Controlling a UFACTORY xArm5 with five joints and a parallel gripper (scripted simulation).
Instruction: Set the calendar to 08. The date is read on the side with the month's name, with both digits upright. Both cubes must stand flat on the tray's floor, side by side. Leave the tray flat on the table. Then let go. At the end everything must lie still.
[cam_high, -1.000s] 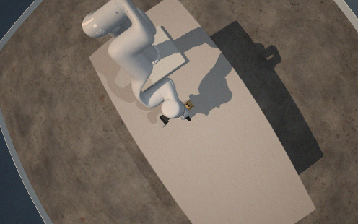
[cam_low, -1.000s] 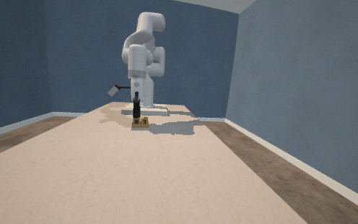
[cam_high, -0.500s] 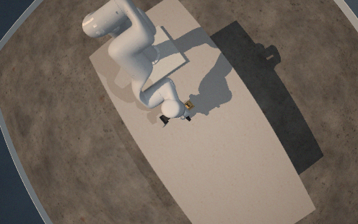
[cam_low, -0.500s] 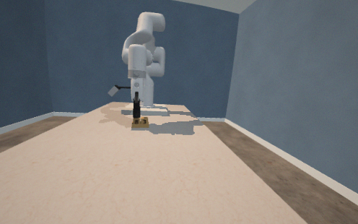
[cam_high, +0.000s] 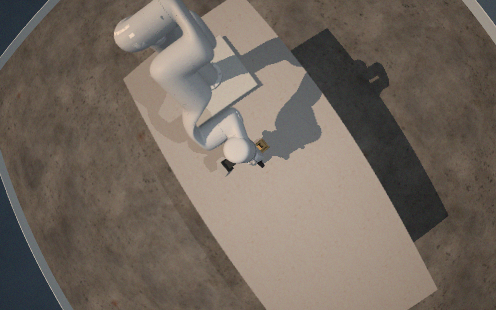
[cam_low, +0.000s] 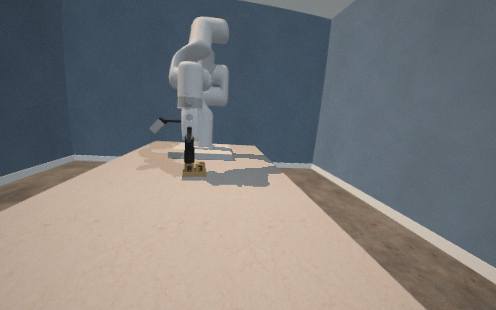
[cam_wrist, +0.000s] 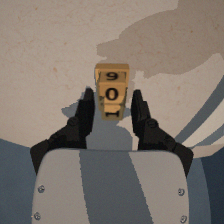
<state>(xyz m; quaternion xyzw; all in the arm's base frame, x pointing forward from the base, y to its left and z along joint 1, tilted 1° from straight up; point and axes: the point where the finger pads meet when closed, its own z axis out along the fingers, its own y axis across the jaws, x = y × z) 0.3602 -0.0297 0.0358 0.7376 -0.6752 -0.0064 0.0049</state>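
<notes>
My hand is 60 mm above the wooden calendar tray and 20 mm to the right of it.
</notes>
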